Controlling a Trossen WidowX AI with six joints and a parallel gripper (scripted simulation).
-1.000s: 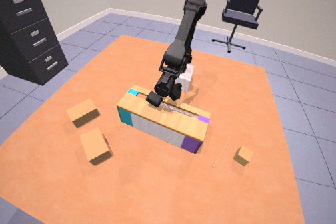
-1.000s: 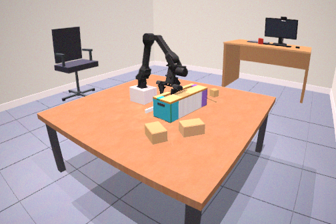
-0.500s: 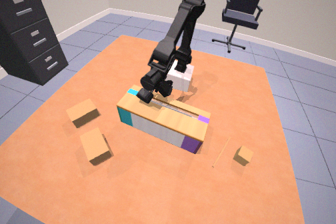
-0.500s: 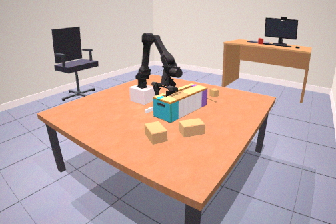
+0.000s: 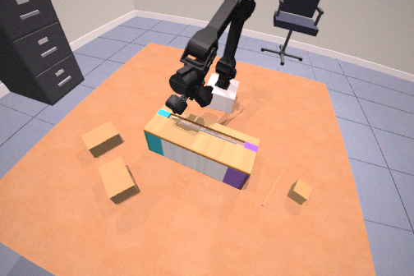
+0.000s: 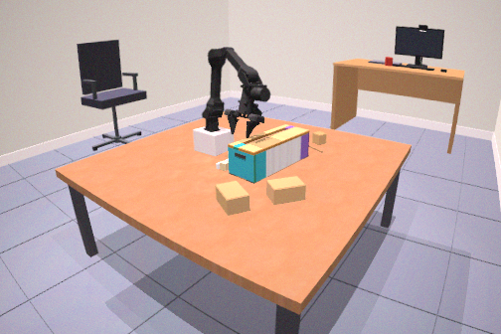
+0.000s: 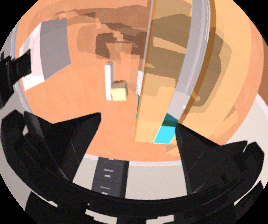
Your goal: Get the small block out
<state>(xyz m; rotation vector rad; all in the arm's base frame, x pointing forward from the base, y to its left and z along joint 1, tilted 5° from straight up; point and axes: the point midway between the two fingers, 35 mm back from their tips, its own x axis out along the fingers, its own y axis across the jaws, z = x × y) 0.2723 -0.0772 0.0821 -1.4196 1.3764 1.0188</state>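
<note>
Now: the pale block 50 mm behind my gripper tip, 50 mm to the right of it and 130 mm below it. Also, from my gripper tip: thin stick (80 mm ahead, 430 mm to the left, 140 mm below); box (30 mm ahead, 120 mm to the left, 80 mm below).
</note>
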